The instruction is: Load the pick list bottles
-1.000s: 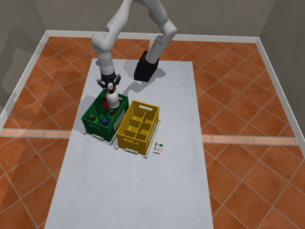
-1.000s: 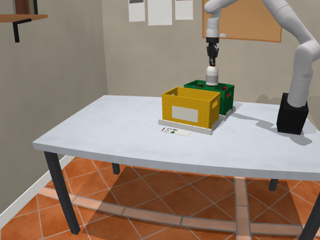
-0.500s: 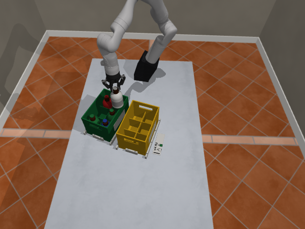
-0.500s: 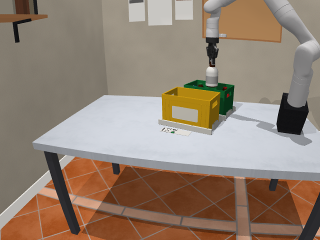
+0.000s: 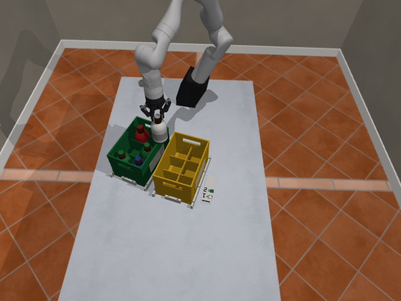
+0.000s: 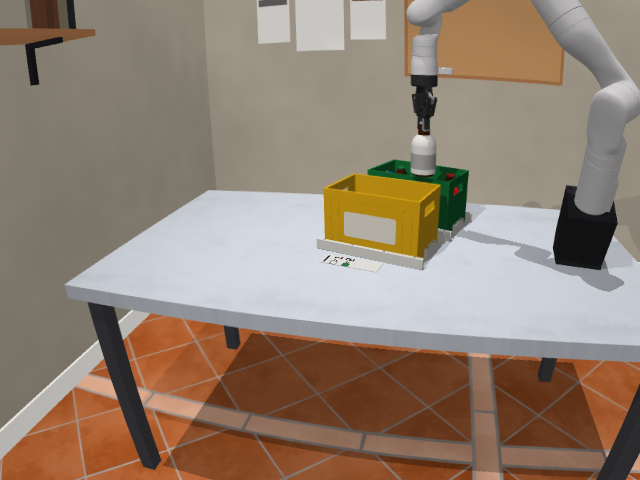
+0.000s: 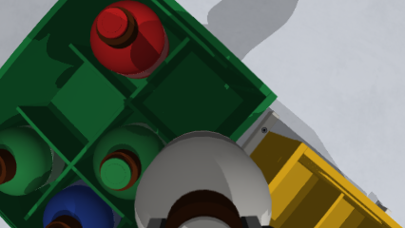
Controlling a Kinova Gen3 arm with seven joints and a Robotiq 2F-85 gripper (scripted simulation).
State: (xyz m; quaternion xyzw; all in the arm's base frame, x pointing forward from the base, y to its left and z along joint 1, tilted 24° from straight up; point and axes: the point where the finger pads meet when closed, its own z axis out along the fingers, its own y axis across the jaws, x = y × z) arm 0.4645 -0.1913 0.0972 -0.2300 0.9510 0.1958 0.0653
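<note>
Now: hand 70 mm above the white-label bottle. The rest, counted from my hand: green crate 250 mm below, 100 mm to the right, 20 mm ahead; blue-label bottle 250 mm below, 110 mm ahead, 90 mm to the right; red-label bottle 250 mm below, 120 mm to the right, 80 mm behind.
</note>
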